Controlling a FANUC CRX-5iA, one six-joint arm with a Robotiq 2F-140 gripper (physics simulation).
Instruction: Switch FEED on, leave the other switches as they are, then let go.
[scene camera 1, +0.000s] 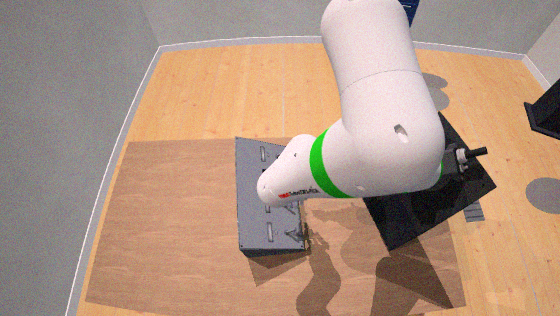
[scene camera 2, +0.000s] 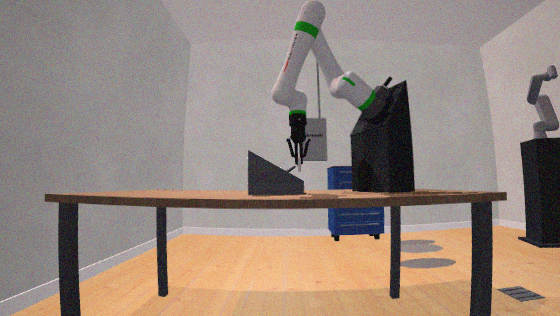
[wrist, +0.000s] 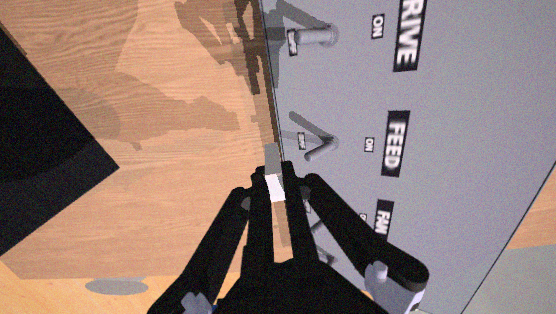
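Where they show: gripper, between the fingertips: (scene camera 1: 301, 202) (scene camera 2: 299, 171) (wrist: 273, 154); arm's base, origin of its link: (scene camera 2: 375, 108).
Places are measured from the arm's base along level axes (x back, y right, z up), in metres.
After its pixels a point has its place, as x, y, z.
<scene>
A grey sloped switch panel (scene camera 1: 250, 230) @[-0.537, -0.308, -0.268] (scene camera 2: 267, 180) @[-0.470, -0.356, -0.377] (wrist: 450, 100) @[-0.534, -0.232, -0.288] stands on the table. In the wrist view, the FEED lever (wrist: 320, 149) @[-0.449, -0.140, -0.320] leans toward its OFF label, away from the FEED label (wrist: 395, 144) @[-0.524, -0.174, -0.307]. The DRIVE lever (wrist: 315, 36) @[-0.398, -0.243, -0.317] also points to OFF. The FAN lever (wrist: 318, 227) @[-0.493, -0.028, -0.313] is partly hidden by a finger. My gripper (scene camera 2: 299, 167) @[-0.399, -0.114, -0.329] (wrist: 273, 154) @[-0.399, -0.114, -0.329] is shut with nothing between its fingers and points down. Its tips are above the panel's low edge, on the OFF side of the FEED lever, apart from it in the wrist view. The arm hides the gripper in scene camera 1.
The black robot pedestal (scene camera 1: 400, 220) @[-0.009, -0.116, -0.214] (scene camera 2: 382, 160) @[0.014, -0.144, -0.292] (wrist: 45, 150) @[-0.095, -0.012, -0.364] stands on the wooden table (scene camera 1: 165, 215) @[-0.994, -0.361, -0.439] (scene camera 2: 150, 197) @[-0.743, -0.738, -0.440] to the right of the panel. A blue drawer cabinet (scene camera 2: 355, 220) and a grey wall box (scene camera 2: 317, 145) are behind the table.
</scene>
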